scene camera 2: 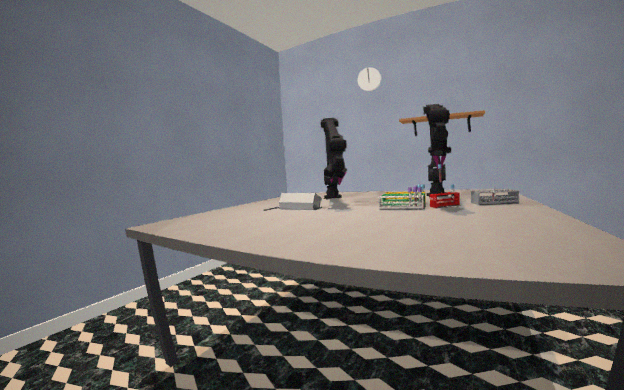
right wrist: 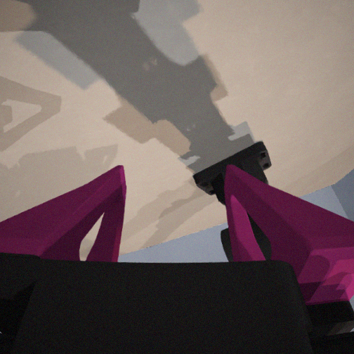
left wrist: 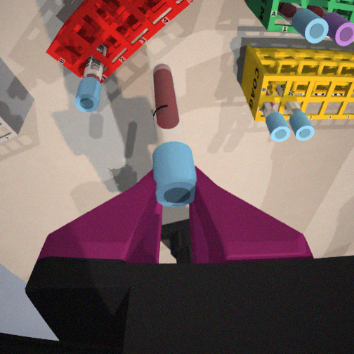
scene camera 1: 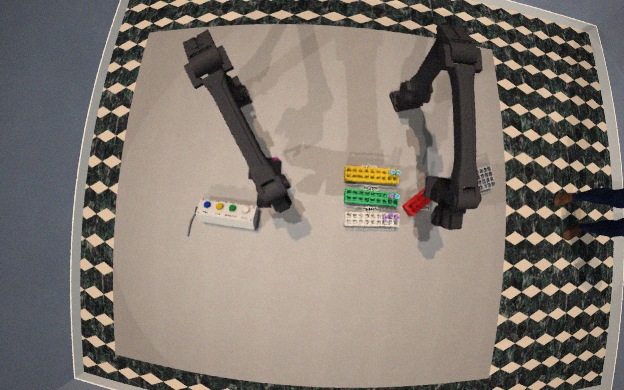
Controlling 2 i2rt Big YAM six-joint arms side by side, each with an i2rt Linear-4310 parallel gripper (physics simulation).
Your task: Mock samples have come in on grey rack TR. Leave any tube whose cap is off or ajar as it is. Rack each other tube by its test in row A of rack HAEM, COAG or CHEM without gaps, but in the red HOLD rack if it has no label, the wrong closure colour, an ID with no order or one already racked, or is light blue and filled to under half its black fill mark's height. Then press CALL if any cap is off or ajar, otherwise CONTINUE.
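Frame: origin at the left arm's base, x ahead, y left, z up, level; millimetres.
Seen in the pictures: left gripper, fingertip midpoint: (scene camera 2: 439, 169) (scene camera 1: 428, 184); right gripper, fingertip midpoint: (scene camera 2: 335, 183); left arm's base, origin of the base link: (scene camera 1: 404, 100); right arm's base, origin of the base link: (scene camera 2: 332, 197).
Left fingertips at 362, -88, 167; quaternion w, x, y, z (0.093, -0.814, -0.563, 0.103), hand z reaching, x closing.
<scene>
Offsets run from my left fingertips to a thing's top centre, as dx, dy, dz.
My left gripper (left wrist: 175, 177) (scene camera 2: 439, 167) is shut on a light-blue-capped tube (left wrist: 166, 97), held in the air. Its red fill passes the black mark; no label shows on its visible side. The red HOLD rack {+46, +6, -110} (scene camera 1: 416, 204) (scene camera 2: 444, 201) (left wrist: 60, 45) holds a light-blue-capped tube (left wrist: 88, 95) at one end. The yellow COAG rack {-93, -155, -110} (scene camera 1: 372, 175) (left wrist: 251, 85) holds two light-blue-capped tubes. The green rack {-13, -178, -110} (scene camera 1: 372, 198) holds a purple-capped and a light-blue-capped tube. The white rack {+63, -200, -110} (scene camera 1: 371, 220) holds purple-capped tubes. My right gripper (right wrist: 174, 176) (scene camera 2: 338, 178) is open and empty.
Grey rack TR {+38, +253, -110} (scene camera 1: 486, 179) (scene camera 2: 495, 198) (left wrist: 17, 100) stands at the right, partly hidden by the left arm. The button box {-93, -705, -83} (scene camera 1: 227, 215) (scene camera 2: 299, 201), with blue, yellow, green and white buttons, stands at the left, beside the right arm's wrist in scene camera 1.
</scene>
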